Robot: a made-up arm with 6 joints. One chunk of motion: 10 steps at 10 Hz.
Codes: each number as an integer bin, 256 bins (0 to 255) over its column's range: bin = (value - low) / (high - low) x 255, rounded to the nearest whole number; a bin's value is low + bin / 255 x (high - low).
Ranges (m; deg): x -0.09..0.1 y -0.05..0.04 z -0.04..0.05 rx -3..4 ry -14..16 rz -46..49
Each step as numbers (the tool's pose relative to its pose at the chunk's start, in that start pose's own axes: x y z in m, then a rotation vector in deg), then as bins.
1 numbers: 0.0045 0.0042 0.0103 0.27 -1.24 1.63
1 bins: 127 154 143 119 108 128
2 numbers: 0.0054 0.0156 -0.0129 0.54 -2.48 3.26
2 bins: 128 186 77 129 98 132
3 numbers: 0.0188 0.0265 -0.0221 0.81 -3.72 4.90
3 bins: 146 217 51 139 87 137
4 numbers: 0.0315 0.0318 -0.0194 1.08 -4.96 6.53
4 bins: 163 232 58 149 77 141
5 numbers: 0.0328 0.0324 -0.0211 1.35 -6.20 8.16
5 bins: 165 233 54 158 66 145
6 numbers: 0.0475 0.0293 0.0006 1.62 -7.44 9.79
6 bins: 185 225 115 168 56 150
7 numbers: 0.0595 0.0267 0.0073 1.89 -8.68 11.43
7 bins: 201 217 134 178 45 154
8 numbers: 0.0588 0.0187 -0.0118 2.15 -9.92 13.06
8 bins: 200 195 80 188 35 159
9 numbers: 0.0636 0.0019 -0.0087 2.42 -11.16 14.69
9 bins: 206 147 89 197 24 163
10 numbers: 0.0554 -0.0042 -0.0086 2.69 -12.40 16.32
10 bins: 195 130 89 207 14 167
